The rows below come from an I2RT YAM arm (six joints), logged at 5 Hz.
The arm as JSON. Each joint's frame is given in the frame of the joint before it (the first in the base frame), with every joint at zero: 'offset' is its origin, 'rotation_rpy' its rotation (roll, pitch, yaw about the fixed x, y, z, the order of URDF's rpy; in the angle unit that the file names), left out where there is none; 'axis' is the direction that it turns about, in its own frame. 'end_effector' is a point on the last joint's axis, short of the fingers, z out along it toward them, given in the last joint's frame.
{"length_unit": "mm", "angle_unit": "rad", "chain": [
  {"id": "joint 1", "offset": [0.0, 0.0, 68.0], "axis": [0.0, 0.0, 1.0]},
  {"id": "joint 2", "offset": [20.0, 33.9, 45.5], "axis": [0.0, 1.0, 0.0]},
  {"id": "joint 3", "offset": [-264.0, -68.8, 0.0], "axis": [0.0, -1.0, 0.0]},
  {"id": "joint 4", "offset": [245.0, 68.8, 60.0], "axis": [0.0, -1.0, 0.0]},
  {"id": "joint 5", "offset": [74.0, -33.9, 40.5], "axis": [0.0, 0.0, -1.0]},
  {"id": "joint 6", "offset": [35.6, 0.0, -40.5], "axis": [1.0, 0.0, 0.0]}
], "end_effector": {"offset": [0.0, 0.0, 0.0], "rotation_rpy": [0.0, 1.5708, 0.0]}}
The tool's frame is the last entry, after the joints.
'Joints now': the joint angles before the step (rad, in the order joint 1, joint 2, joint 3, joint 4, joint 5, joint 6). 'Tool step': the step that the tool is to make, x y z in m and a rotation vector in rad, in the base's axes. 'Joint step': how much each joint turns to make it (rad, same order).
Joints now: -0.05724 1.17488 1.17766 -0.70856 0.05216 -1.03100
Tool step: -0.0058 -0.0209 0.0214 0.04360 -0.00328 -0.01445
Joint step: -0.10124 0.01056 0.09511 -0.08587 -0.09439 -0.02307
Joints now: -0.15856 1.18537 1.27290 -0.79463 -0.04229 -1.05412
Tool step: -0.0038 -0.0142 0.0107 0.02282 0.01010 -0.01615
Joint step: -0.06827 0.01559 0.05942 -0.05941 -0.05278 -0.01875
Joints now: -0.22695 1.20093 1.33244 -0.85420 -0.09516 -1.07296
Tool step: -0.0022 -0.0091 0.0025 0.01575 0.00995 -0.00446
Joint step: -0.04434 0.00926 0.02113 -0.02737 -0.03826 -0.01718
